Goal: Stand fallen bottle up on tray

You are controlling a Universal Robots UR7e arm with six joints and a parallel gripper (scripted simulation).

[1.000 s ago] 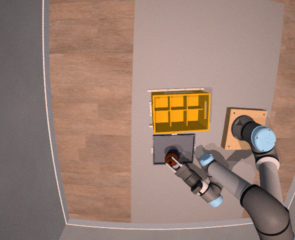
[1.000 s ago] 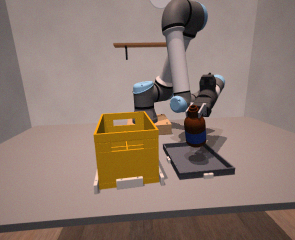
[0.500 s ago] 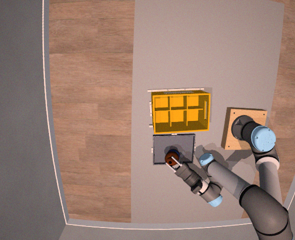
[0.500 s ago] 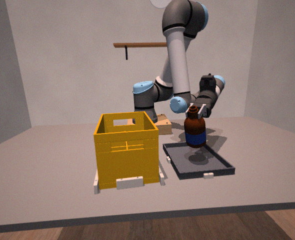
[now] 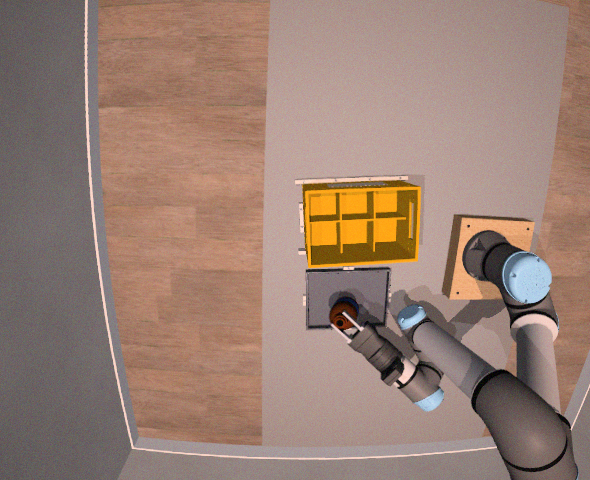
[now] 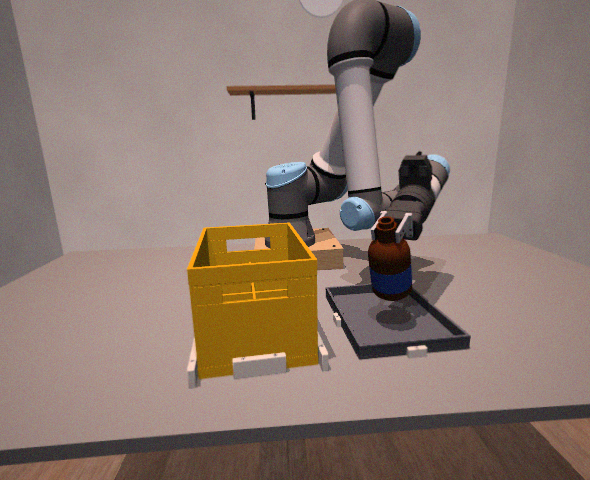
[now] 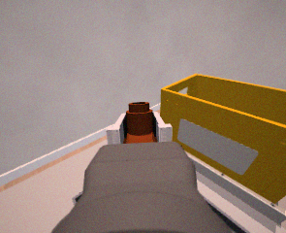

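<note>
The brown bottle lies 50 mm below my hand, 10 mm to the left of it and 10 mm behind it. Round my hand: yellow crate (230 mm to the right, 110 mm below, 80 mm behind); dark grey tray (180 mm below, 40 mm behind, 30 mm to the left).
</note>
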